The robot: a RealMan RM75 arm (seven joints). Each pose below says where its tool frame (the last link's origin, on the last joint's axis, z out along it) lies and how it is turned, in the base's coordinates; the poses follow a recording.
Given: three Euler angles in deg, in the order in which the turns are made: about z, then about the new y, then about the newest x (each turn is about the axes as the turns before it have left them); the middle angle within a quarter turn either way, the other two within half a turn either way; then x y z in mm.
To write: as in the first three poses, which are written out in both.
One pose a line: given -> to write
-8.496 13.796 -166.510 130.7 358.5 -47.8 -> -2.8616 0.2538 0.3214 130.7 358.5 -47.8
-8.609 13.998 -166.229 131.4 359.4 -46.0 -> -2.8555 0.2575 0.3250 131.4 359.4 -46.0
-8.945 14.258 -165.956 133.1 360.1 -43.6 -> -2.8484 0.2670 0.3292 133.1 360.1 -43.6
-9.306 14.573 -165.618 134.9 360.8 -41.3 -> -2.8398 0.2773 0.3344 134.9 360.8 -41.3
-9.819 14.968 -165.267 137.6 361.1 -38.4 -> -2.8300 0.2916 0.3408 137.6 361.1 -38.4
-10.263 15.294 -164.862 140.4 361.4 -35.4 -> -2.8197 0.3040 0.3455 140.4 361.4 -35.4
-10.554 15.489 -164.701 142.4 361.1 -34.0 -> -2.8148 0.3119 0.3485 142.4 361.1 -34.0
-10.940 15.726 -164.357 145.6 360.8 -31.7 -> -2.8061 0.3225 0.3513 145.6 360.8 -31.7
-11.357 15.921 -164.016 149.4 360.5 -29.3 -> -2.7974 0.3337 0.3528 149.4 360.5 -29.3
